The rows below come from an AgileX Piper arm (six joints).
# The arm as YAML. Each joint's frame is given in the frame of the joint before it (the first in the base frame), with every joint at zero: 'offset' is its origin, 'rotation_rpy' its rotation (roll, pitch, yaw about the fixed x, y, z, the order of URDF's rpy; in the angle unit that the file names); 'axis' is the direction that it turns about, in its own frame. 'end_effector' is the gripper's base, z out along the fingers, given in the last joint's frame.
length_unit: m
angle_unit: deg
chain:
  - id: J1
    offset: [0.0, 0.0, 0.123]
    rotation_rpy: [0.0, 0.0, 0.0]
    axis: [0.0, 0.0, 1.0]
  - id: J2
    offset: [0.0, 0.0, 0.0]
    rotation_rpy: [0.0, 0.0, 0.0]
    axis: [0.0, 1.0, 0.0]
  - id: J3
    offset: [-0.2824, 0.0, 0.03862]
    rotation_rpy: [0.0, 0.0, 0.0]
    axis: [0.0, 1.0, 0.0]
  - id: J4
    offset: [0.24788, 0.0, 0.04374]
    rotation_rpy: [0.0, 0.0, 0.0]
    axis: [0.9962, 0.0, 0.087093]
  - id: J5
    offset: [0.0, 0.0, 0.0]
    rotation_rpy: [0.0, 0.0, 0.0]
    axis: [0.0, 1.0, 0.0]
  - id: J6
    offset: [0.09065, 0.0, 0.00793]
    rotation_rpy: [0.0, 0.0, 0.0]
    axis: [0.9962, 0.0, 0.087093]
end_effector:
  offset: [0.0, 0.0, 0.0]
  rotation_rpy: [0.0, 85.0, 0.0]
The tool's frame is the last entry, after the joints.
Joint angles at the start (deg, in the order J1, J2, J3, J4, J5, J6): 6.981, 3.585, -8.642, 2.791, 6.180, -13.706
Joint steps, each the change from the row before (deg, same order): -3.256, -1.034, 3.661, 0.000, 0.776, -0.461; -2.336, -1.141, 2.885, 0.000, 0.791, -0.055; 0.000, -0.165, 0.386, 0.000, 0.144, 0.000; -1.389, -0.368, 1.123, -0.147, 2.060, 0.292; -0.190, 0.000, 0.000, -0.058, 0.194, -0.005; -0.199, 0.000, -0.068, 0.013, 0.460, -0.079; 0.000, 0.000, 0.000, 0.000, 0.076, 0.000; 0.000, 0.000, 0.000, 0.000, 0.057, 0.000; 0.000, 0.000, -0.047, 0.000, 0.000, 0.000; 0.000, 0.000, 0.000, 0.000, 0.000, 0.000
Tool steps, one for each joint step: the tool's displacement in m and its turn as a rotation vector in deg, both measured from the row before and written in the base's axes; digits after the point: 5 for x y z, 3 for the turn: 0.00229, -0.00289, -0.02166, -0.782, 3.342, -3.235; 0.00064, -0.00222, -0.01712, -0.172, 2.529, -2.297; 0.00003, 0.00001, -0.00234, -0.010, 0.365, 0.007; 0.00003, -0.00126, -0.00953, 0.102, 2.816, -1.324; -0.00003, -0.00019, -0.00031, -0.063, 0.194, -0.185; -0.00011, -0.00016, -0.00032, -0.065, 0.391, -0.169; -0.00001, 0.00001, -0.00012, 0.000, 0.076, 0.003; -0.00001, 0.00000, -0.00009, 0.000, 0.057, 0.003; -0.00003, 0.00000, 0.00028, 0.000, -0.047, 0.000; 0.00000, 0.00000, 0.00000, 0.000, 0.000, 0.000
